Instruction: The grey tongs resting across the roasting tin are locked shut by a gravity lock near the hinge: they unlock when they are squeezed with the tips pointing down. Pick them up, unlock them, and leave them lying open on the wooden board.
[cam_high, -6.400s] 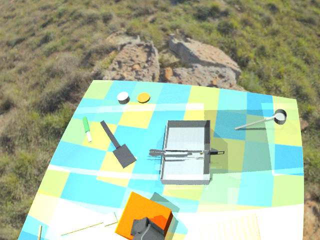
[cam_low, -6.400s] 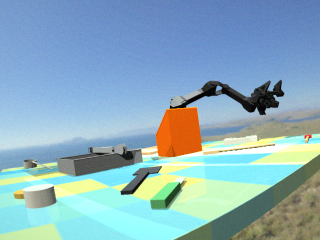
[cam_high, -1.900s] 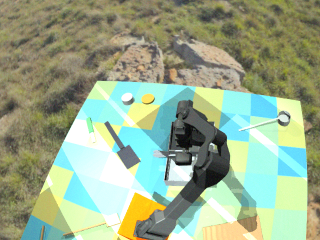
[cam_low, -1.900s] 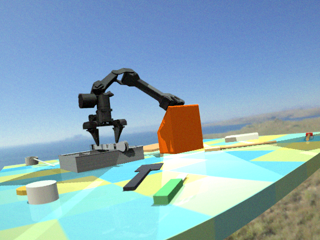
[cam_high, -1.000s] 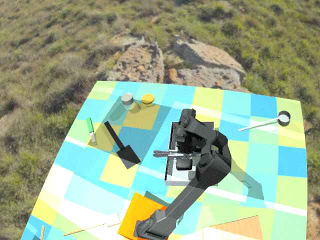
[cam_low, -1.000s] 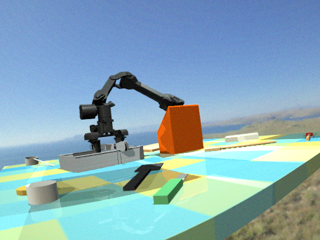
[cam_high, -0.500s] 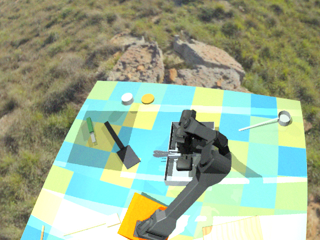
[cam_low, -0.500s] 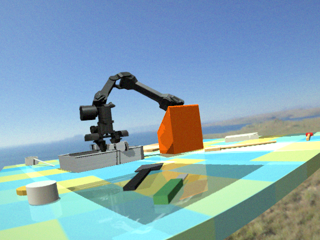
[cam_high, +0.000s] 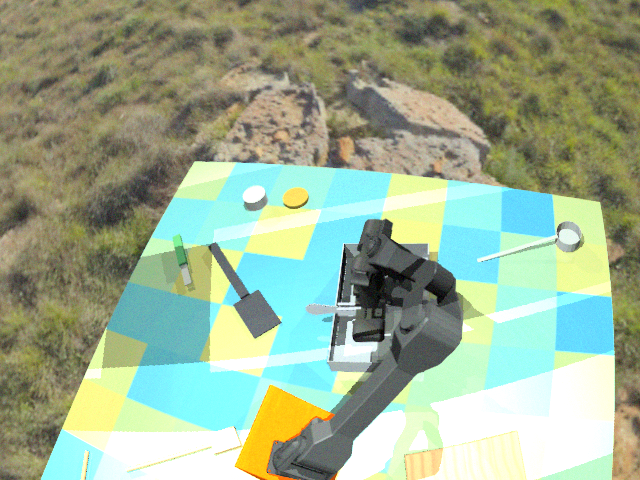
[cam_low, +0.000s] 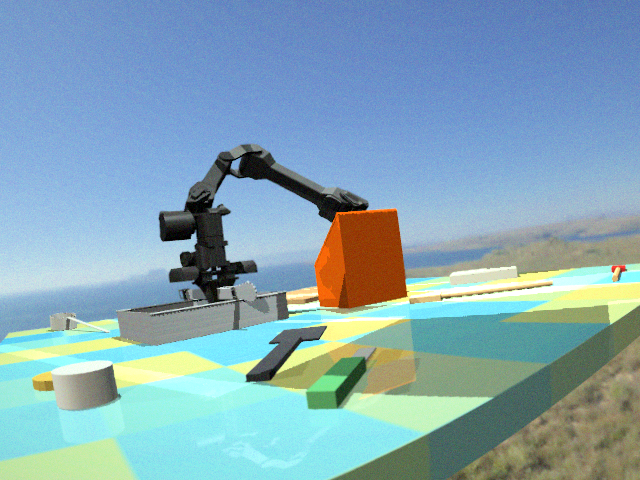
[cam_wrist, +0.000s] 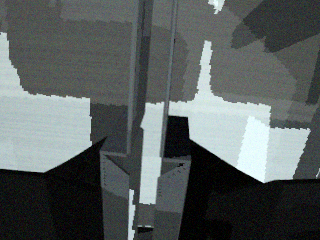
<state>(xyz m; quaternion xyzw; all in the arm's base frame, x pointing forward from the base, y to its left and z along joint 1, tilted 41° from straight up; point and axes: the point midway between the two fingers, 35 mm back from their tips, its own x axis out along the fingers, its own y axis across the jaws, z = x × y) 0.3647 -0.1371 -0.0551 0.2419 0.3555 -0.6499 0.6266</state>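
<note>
Right now my gripper tip is 30 mm short of the grey roasting tin and 20 mm to the left of it. From my gripper tip the other things lie so: white cylinder: 390 mm to the left, 330 mm ahead, 10 mm below; dark spatula: 330 mm to the left, 50 mm ahead, 30 mm below; yellow disc: 350 mm ahead, 270 mm to the left, 20 mm below.
</note>
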